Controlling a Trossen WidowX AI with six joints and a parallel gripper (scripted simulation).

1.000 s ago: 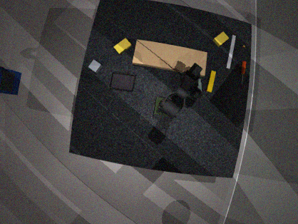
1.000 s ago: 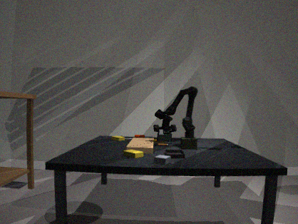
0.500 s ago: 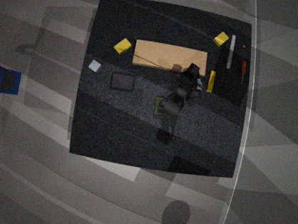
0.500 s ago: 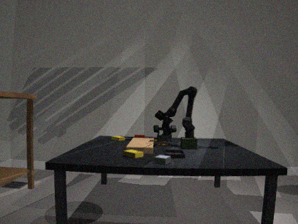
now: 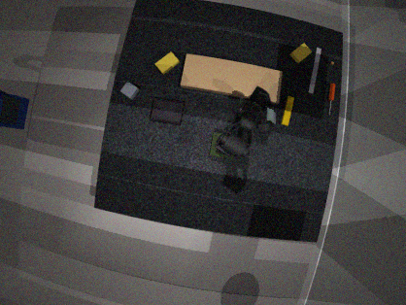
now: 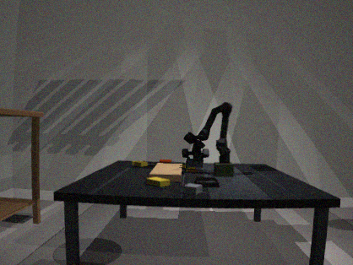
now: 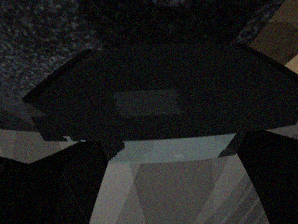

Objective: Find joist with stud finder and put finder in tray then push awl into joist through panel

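My gripper tip is now 1 cm to the right of the dark grey stud finder, 1 cm short of it and 1 cm above it. Also, from my gripper tip: white bar (37 cm ahead, 20 cm to the right, 8 cm below); yellow bar (9 cm to the right, 7 cm below, 7 cm ahead); awl (11 cm to the left, 7 cm below, 4 cm behind).
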